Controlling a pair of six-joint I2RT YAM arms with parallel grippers.
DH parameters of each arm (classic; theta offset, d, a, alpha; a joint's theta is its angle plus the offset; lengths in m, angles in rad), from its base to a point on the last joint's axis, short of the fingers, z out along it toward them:
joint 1: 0 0.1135 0.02 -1.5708
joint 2: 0 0 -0.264 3.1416
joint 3: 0.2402 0 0.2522 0
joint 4: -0.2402 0 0.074 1.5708
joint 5: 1.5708 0 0 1.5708
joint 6: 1.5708 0.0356 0 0
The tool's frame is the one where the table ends.
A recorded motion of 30 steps. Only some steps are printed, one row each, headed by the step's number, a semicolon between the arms.
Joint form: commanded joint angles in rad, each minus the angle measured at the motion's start. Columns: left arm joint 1, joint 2, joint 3, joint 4, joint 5, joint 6; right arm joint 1, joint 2, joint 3, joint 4, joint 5, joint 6.
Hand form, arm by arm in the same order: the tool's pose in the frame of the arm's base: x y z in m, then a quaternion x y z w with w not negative. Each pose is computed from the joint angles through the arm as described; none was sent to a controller.
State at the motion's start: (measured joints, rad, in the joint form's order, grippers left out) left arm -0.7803 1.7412 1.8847 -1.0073 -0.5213 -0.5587; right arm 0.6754 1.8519 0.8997 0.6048 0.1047 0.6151
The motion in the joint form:
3: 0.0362 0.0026 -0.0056 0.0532 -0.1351 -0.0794; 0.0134 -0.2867 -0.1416 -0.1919 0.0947 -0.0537
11: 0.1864 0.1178 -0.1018 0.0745 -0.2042 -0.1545; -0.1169 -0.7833 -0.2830 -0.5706 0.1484 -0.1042
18: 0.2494 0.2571 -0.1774 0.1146 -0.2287 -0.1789; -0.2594 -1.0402 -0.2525 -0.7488 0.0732 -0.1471
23: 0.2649 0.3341 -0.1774 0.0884 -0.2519 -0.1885; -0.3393 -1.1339 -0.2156 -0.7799 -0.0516 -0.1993
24: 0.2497 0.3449 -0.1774 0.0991 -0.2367 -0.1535; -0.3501 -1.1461 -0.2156 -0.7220 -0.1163 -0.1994
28: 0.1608 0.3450 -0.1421 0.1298 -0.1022 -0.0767; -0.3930 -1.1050 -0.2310 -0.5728 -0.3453 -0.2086
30: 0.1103 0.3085 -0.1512 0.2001 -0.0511 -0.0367; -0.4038 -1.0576 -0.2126 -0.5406 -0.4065 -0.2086
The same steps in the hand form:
3: 0.2868 -0.2345 0.3914 -0.07155 0.88553 0.00947 0.45894; 0.2606 0.2055 0.2002 0.00244 0.82959 0.25598 0.49623
11: 0.3426 -0.2028 0.3227 -0.15176 0.89081 0.11306 0.41310; 0.2071 0.1189 0.2479 0.04900 0.83305 0.18453 0.51921
18: 0.3737 -0.1913 0.2483 -0.16427 0.90100 0.18347 0.35716; 0.1797 0.0725 0.2910 0.07331 0.80252 0.18658 0.56194
23: 0.3826 -0.1881 0.2170 -0.15901 0.90456 0.22397 0.32607; 0.1660 0.0560 0.3161 0.04765 0.77545 0.21185 0.59290
24: 0.3814 -0.1954 0.2125 -0.13550 0.91117 0.22131 0.32006; 0.1646 0.0559 0.3242 0.03029 0.75386 0.24172 0.61021
28: 0.3672 -0.2364 0.2205 -0.06080 0.93683 0.14731 0.31136; 0.1740 0.0593 0.3285 -0.03819 0.72178 0.31321 0.61602
30: 0.3554 -0.2569 0.2350 -0.02769 0.93711 0.09614 0.33440; 0.1829 0.0619 0.3306 -0.05563 0.71932 0.32983 0.60884

